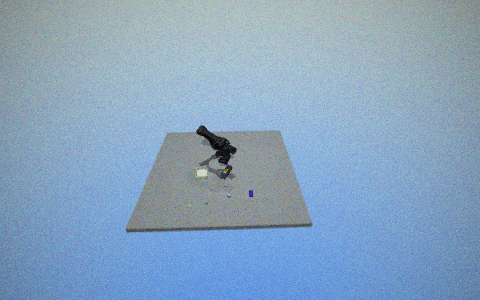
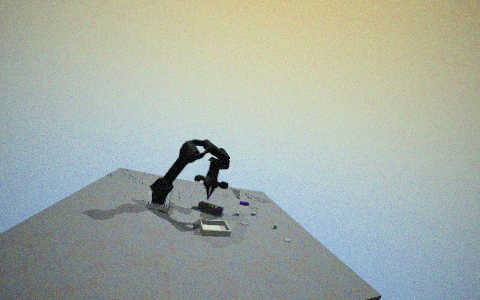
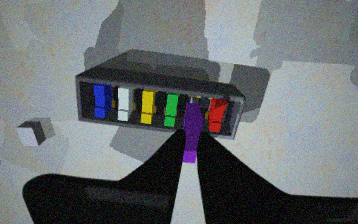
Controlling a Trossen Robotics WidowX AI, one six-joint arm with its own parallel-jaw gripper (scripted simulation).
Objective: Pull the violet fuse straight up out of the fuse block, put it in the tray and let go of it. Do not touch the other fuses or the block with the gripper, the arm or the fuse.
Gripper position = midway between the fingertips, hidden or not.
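There is a violet fuse (image 3: pixel 193 122) here, and what carries it is my gripper (image 3: pixel 190 137).
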